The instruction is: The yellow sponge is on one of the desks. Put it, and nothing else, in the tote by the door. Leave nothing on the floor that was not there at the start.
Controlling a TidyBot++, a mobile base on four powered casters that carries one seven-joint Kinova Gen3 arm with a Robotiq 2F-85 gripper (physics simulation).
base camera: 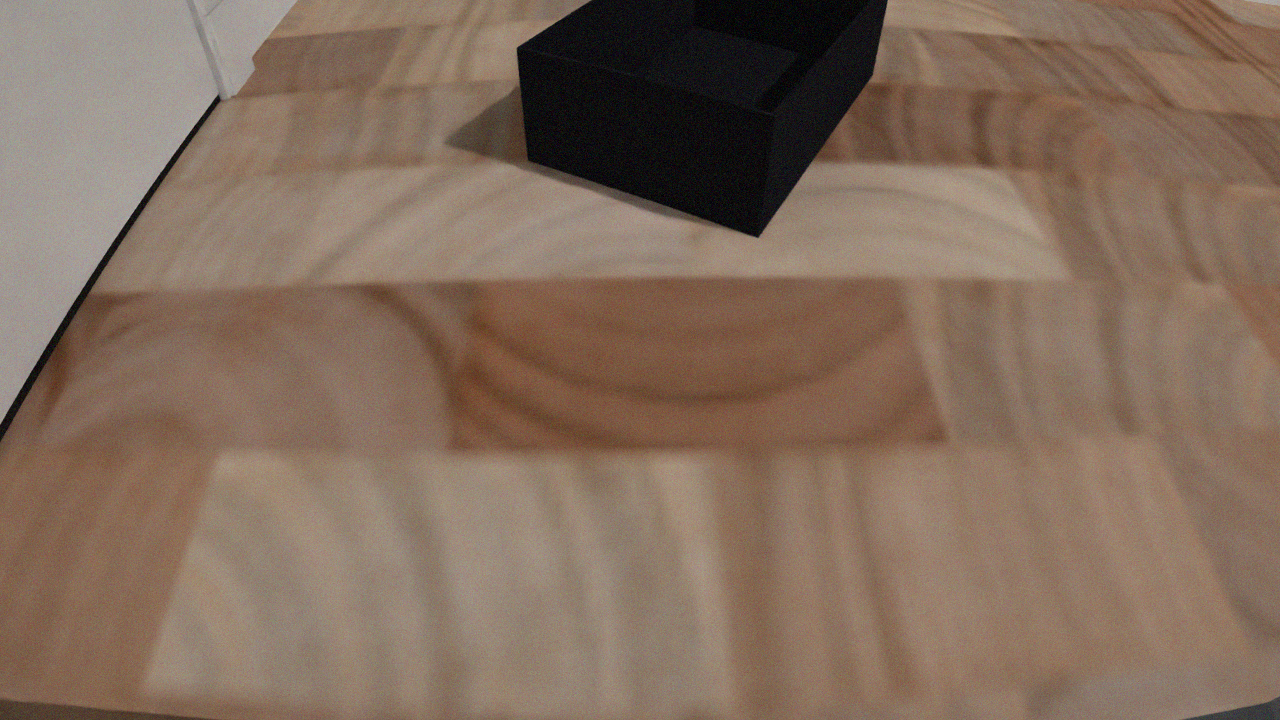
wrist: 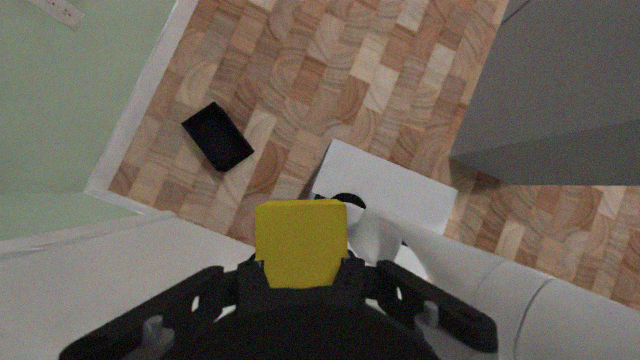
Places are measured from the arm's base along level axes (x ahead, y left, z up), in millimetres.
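Pixels of known places: gripper, fingertip midpoint: (wrist: 303, 255).
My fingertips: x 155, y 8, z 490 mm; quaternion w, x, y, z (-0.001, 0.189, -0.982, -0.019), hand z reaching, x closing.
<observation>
Ahead of a thing's pixels: the offset from my fingertips to its top centre.
The yellow sponge @(dx -1, dy +1, dz +37 mm) (wrist: 301, 242) is held between the fingertips of my gripper (wrist: 303, 255), which is shut on it, high above the floor. The black open-topped tote @(dx +552, dy -112, dz -786 mm) (base camera: 648, 134) (wrist: 217, 137) stands on the wooden floor. In the base camera view it is at the top, a little right of centre, with part of its inside floor showing. In the wrist view it is at the upper left, apart from the sponge and ahead of the base. The gripper does not show in the base camera view.
My white base (wrist: 385, 180) and arm (wrist: 480, 270) show in the wrist view. A large grey block-like object (wrist: 560, 90) stands at the upper right. A green wall (wrist: 60, 110) with white skirting is at the left. A white panel (base camera: 80, 161) (wrist: 125, 280) stands along the floor's left or lower side.
</observation>
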